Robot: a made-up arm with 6 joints. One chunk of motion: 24 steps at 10 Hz.
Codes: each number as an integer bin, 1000 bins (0 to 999) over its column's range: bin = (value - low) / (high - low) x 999, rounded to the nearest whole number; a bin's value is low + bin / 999 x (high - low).
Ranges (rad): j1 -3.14..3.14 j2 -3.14..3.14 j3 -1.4..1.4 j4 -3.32..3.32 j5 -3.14..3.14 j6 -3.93..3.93
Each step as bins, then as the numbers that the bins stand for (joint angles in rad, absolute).
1 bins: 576 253 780 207 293 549
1 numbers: 0.4809 -1.5496 0.7862 -1.9441 -1.2981 0.3895
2 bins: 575 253 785 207 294 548
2 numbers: 0.4746 -1.5496 0.8002 -1.9441 -1.2918 0.3816
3 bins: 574 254 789 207 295 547
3 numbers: 0.4683 -1.5433 0.8114 -1.9441 -1.2855 0.3737
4 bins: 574 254 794 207 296 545
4 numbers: 0.4683 -1.5433 0.8254 -1.9441 -1.2793 0.3580
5 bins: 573 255 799 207 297 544
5 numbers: 0.4620 -1.5370 0.8394 -1.9441 -1.2730 0.3501
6 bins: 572 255 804 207 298 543
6 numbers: 0.4558 -1.5370 0.8535 -1.9441 -1.2667 0.3423
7 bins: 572 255 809 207 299 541
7 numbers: 0.4558 -1.5370 0.8675 -1.9441 -1.2604 0.3265
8 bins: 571 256 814 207 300 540
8 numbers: 0.4495 -1.5307 0.8815 -1.9441 -1.2541 0.3186
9 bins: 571 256 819 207 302 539
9 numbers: 0.4495 -1.5307 0.8955 -1.9441 -1.2415 0.3108
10 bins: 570 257 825 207 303 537
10 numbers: 0.4432 -1.5244 0.9123 -1.9441 -1.2353 0.2950
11 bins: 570 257 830 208 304 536
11 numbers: 0.4432 -1.5244 0.9263 -1.9375 -1.2290 0.2872
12 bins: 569 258 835 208 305 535
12 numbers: 0.4369 -1.5181 0.9403 -1.9375 -1.2227 0.2793
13 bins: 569 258 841 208 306 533
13 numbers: 0.4369 -1.5181 0.9572 -1.9375 -1.2164 0.2636
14 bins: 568 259 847 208 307 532
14 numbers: 0.4306 -1.5119 0.9740 -1.9375 -1.2101 0.2557
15 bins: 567 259 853 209 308 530
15 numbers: 0.4243 -1.5119 0.9908 -1.9309 -1.2038 0.2400
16 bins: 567 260 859 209 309 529
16 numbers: 0.4243 -1.5056 1.0076 -1.9309 -1.1975 0.2321
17 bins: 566 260 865 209 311 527
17 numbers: 0.4180 -1.5056 1.0244 -1.9309 -1.1850 0.2164
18 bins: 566 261 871 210 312 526
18 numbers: 0.4180 -1.4993 1.0412 -1.9242 -1.1787 0.2085
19 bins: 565 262 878 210 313 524
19 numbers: 0.4118 -1.4930 1.0609 -1.9242 -1.1724 0.1928
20 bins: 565 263 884 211 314 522
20 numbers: 0.4118 -1.4867 1.0777 -1.9176 -1.1661 0.1770
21 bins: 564 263 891 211 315 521
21 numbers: 0.4055 -1.4867 1.0973 -1.9176 -1.1598 0.1692
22 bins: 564 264 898 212 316 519
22 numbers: 0.4055 -1.4804 1.1169 -1.9109 -1.1535 0.1534
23 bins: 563 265 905 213 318 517
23 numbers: 0.3992 -1.4741 1.1365 -1.9043 -1.1410 0.1377
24 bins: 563 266 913 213 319 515
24 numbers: 0.3992 -1.4678 1.1590 -1.9043 -1.1347 0.1220
